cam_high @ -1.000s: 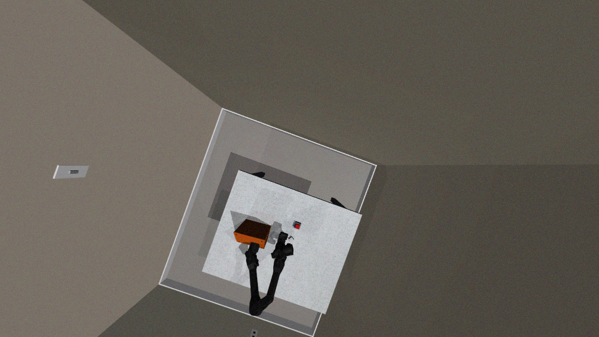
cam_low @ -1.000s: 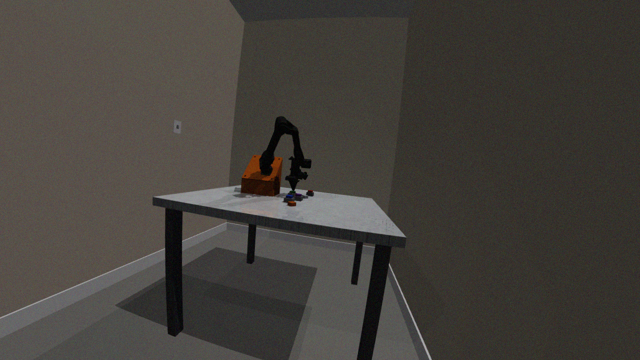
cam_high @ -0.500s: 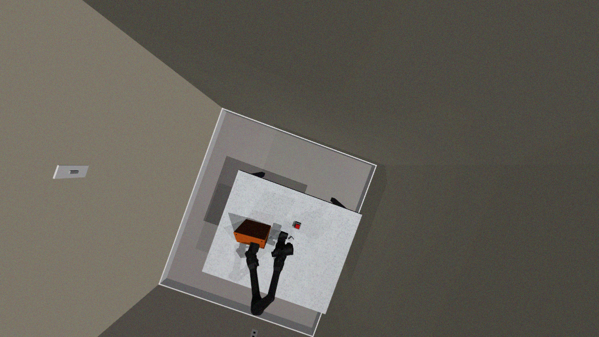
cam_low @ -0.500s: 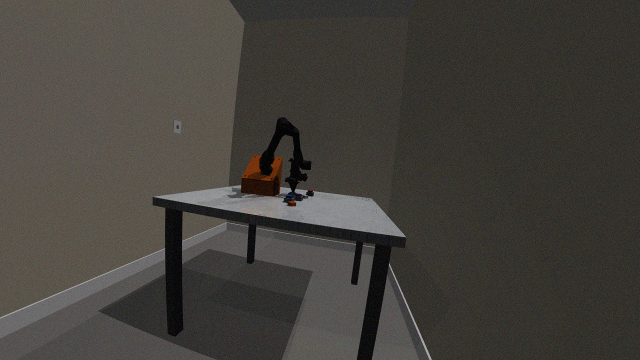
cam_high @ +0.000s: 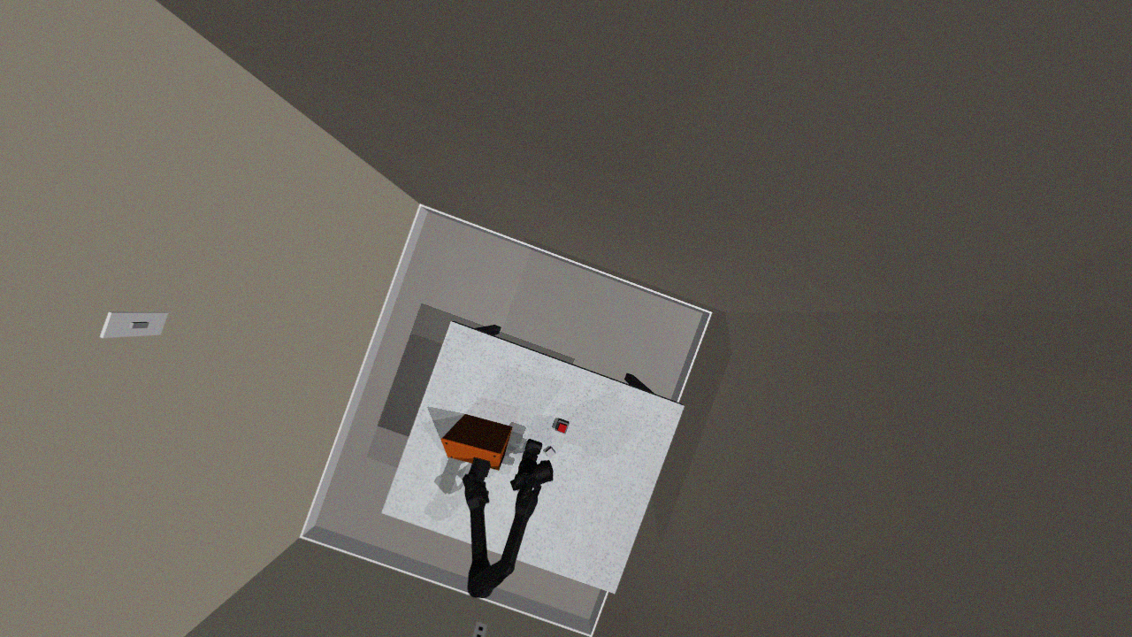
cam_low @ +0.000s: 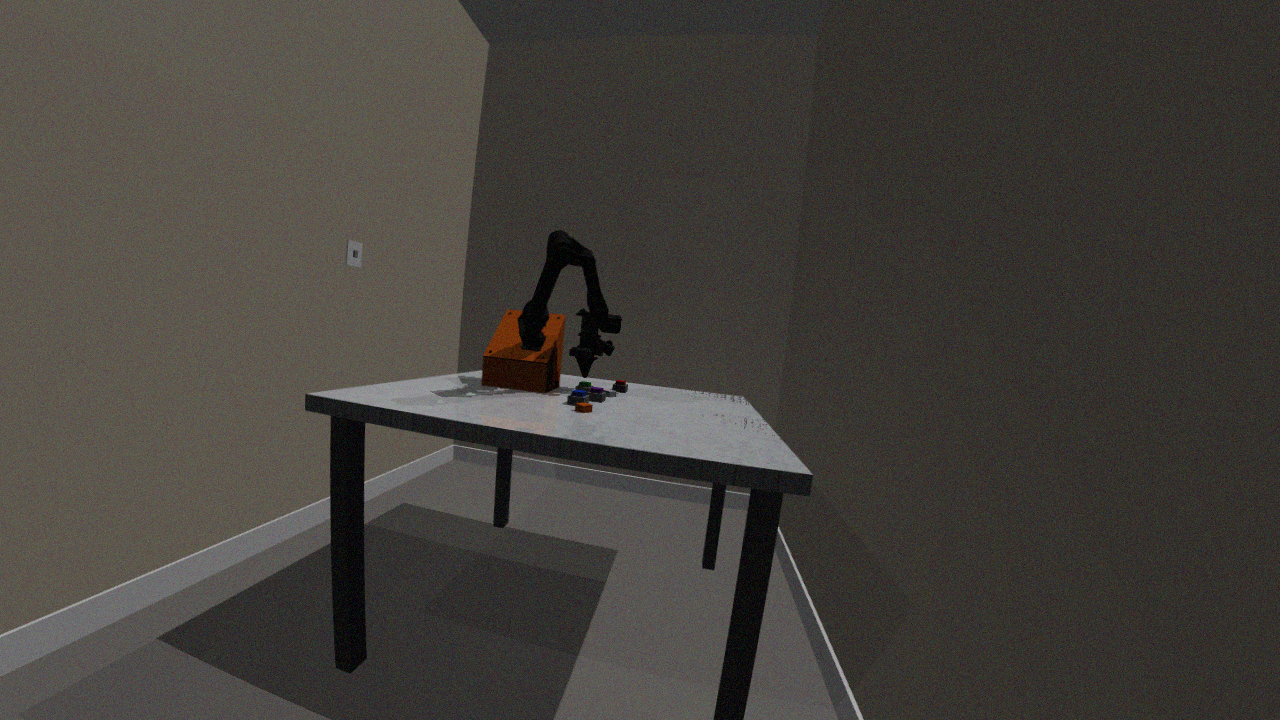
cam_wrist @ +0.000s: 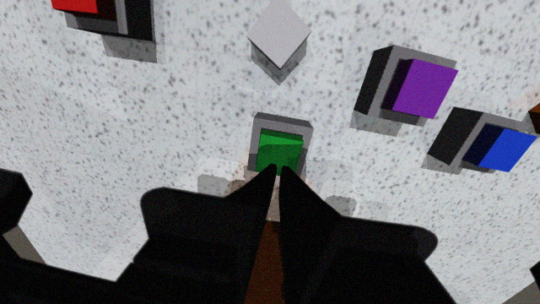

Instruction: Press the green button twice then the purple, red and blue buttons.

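The purple button is 60 mm ahead of my gripper tip, 90 mm to the right of it and 20 mm below it. Also, from my gripper tip: blue button: 30 mm ahead, 180 mm to the right, 20 mm below; then red button: 100 mm ahead, 140 mm to the left, 20 mm below; then white block: 90 mm ahead, 10 mm to the left, 40 mm below.
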